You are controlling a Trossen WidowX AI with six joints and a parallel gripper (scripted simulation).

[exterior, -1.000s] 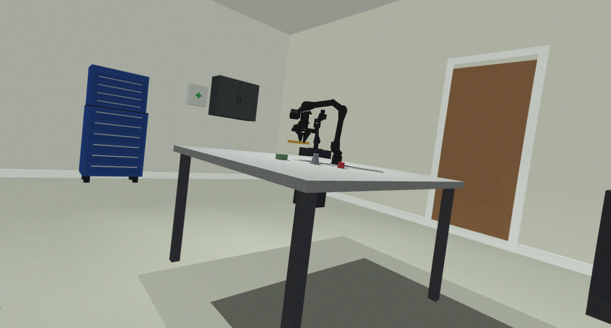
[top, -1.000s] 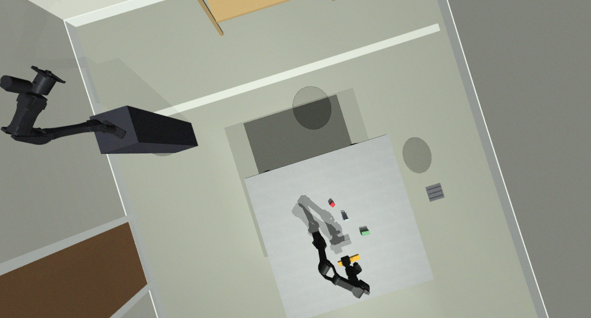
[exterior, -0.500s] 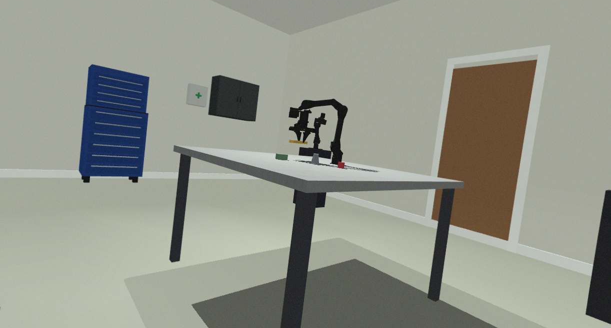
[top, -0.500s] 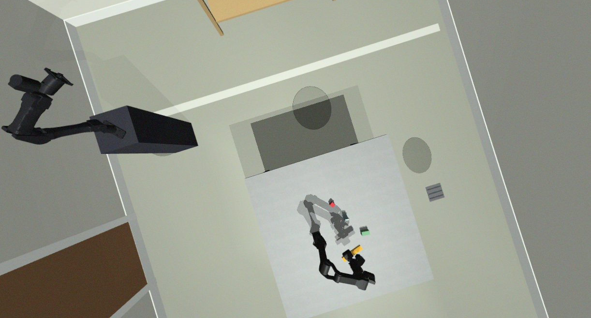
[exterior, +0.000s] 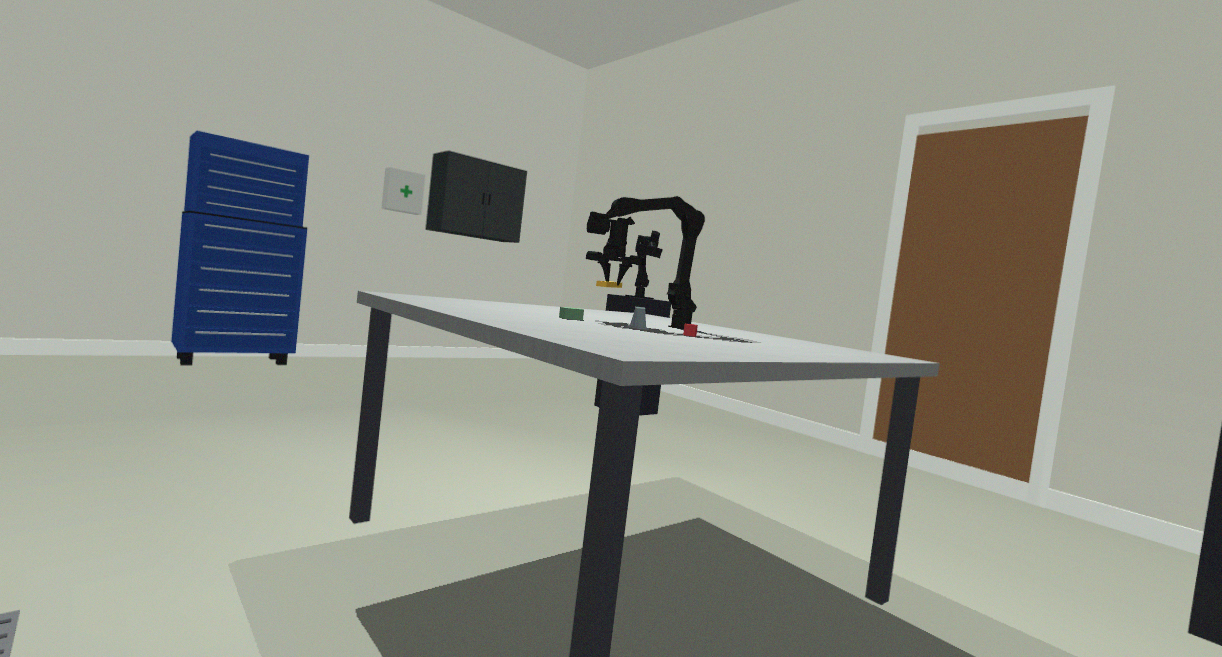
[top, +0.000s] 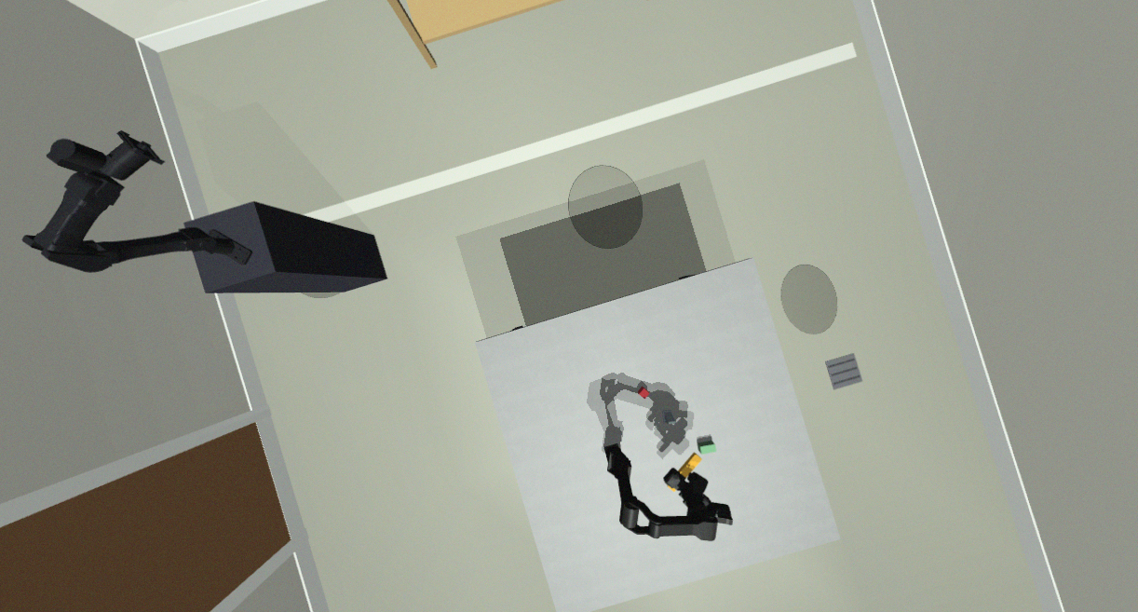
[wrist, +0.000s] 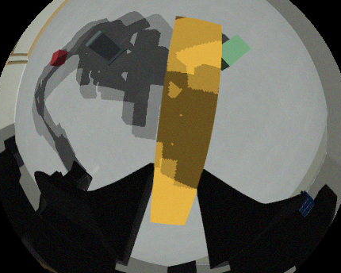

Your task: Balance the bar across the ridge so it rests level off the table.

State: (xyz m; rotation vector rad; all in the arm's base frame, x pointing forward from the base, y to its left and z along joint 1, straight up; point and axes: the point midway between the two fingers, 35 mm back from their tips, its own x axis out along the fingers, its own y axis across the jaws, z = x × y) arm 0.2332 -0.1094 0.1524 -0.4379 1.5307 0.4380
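The yellow bar lies 30 mm ahead of my gripper tip and 20 mm to the left of it. The rest, counted from my gripper tip: green block (170 mm ahead, 20 mm to the left, 100 mm below); red block (30 mm behind, 330 mm to the left, 100 mm below).
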